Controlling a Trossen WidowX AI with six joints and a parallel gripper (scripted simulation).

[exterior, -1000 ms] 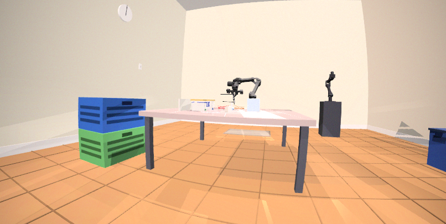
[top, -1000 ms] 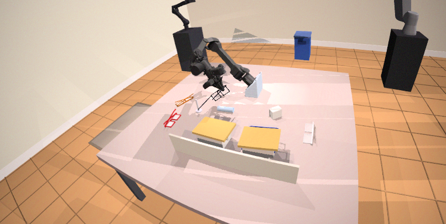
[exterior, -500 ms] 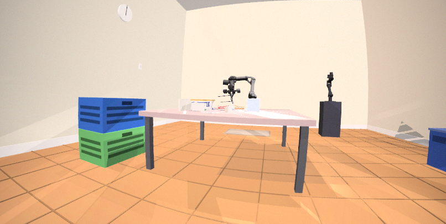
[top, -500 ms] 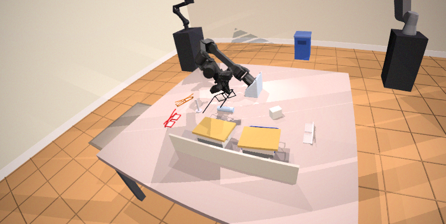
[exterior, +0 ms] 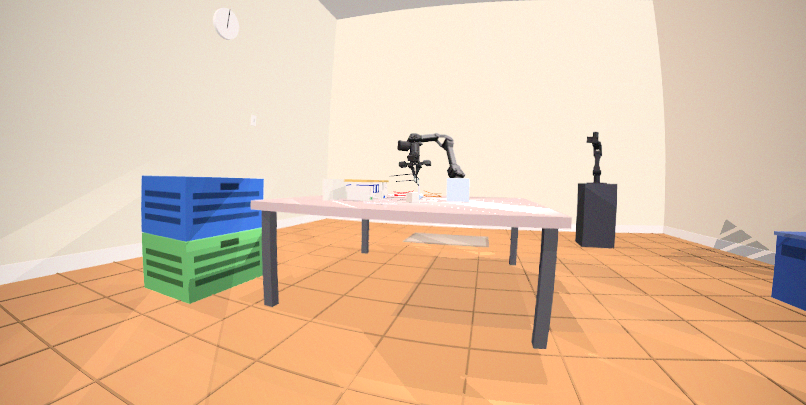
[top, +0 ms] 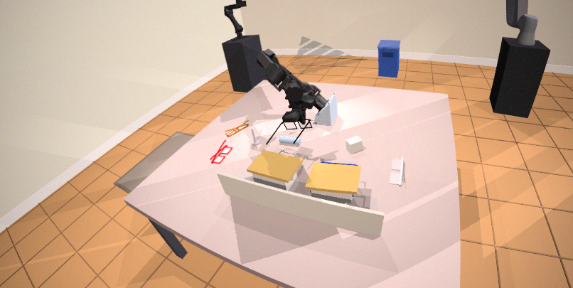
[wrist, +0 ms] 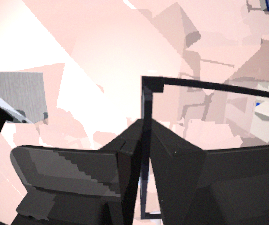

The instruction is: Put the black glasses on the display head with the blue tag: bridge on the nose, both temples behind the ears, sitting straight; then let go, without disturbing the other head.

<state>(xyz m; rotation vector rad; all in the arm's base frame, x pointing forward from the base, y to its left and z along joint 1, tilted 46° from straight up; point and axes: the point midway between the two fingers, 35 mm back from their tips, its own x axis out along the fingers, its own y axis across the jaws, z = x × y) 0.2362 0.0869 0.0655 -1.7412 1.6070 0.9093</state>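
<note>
My gripper tip is now 90 mm to the left of the pale blue cylinder and 110 mm above it. The rest, counted from my gripper tip: round stand (50 mm ahead, 260 mm to the right, 100 mm below); then white cube (50 mm behind, 200 mm to the left, 100 mm below); then low white wall (350 mm ahead, 130 mm to the left, 70 mm below).
</note>
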